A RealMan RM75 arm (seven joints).
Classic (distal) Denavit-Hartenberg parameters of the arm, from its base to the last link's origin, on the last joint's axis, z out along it. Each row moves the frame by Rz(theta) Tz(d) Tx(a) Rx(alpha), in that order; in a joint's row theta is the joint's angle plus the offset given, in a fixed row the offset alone. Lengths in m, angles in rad.
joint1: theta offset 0  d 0.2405  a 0  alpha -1.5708
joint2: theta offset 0  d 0  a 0  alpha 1.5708
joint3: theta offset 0  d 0.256  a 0  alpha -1.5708
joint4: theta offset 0  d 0  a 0  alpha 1.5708
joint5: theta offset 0  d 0.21  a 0  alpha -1.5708
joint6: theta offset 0  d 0  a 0  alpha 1.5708
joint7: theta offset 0  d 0.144  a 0  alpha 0
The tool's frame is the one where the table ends.
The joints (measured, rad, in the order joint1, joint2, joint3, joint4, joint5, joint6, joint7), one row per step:
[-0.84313, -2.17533, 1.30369, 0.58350, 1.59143, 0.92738, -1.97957]
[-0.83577, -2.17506, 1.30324, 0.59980, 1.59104, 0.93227, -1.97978]
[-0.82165, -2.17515, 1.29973, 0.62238, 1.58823, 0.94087, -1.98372]
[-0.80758, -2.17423, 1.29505, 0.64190, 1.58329, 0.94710, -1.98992]
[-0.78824, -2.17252, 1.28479, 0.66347, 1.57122, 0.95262, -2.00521]
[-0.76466, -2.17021, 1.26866, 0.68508, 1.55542, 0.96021, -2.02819]
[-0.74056, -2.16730, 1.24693, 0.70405, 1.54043, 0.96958, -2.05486]
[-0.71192, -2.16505, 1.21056, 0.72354, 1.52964, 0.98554, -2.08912]
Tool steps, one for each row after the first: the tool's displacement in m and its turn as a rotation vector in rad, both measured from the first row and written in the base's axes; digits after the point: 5 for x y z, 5 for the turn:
[0.00123, 0.00011, 0.00244, 0.00552, -0.00568, -0.00736]
[0.00168, -0.00014, 0.00622, 0.01192, -0.01933, -0.00906]
[0.00115, 0.00007, 0.01038, 0.01947, -0.03422, -0.00409]
[-0.00083, 0.00098, 0.01662, 0.03010, -0.06186, 0.01763]
[-0.00461, 0.00201, 0.02446, 0.04078, -0.09921, 0.05261]
[-0.00985, 0.00316, 0.03322, 0.05129, -0.13978, 0.09409]
[-0.01784, 0.00417, 0.04429, 0.06289, -0.18962, 0.14764]

